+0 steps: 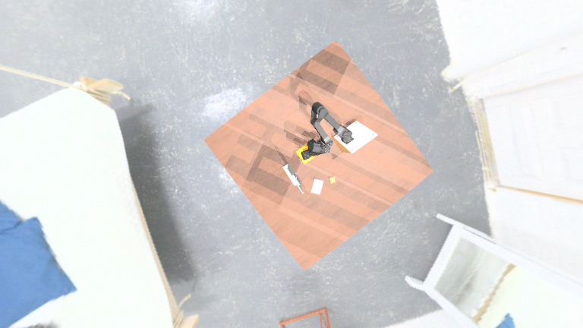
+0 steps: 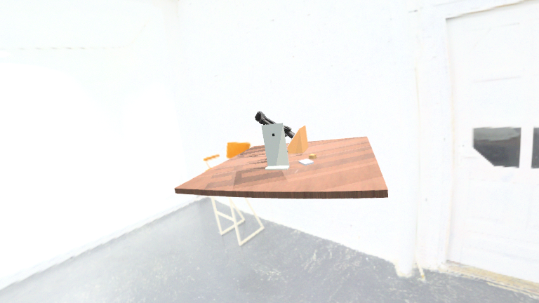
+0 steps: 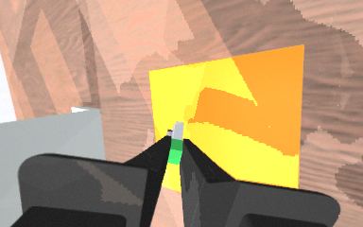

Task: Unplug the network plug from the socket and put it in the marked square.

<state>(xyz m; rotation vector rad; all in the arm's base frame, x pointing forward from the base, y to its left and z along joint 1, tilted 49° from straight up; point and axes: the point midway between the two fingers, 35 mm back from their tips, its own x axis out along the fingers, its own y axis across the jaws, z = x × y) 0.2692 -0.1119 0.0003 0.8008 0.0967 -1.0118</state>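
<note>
My gripper tip is now 10 mm past the yellow marked square and 30 mm above it. Round my gripper tip: plug: right at my gripper tip; upright grey panel: 160 mm ahead, 70 mm to the left, 110 mm above.
</note>
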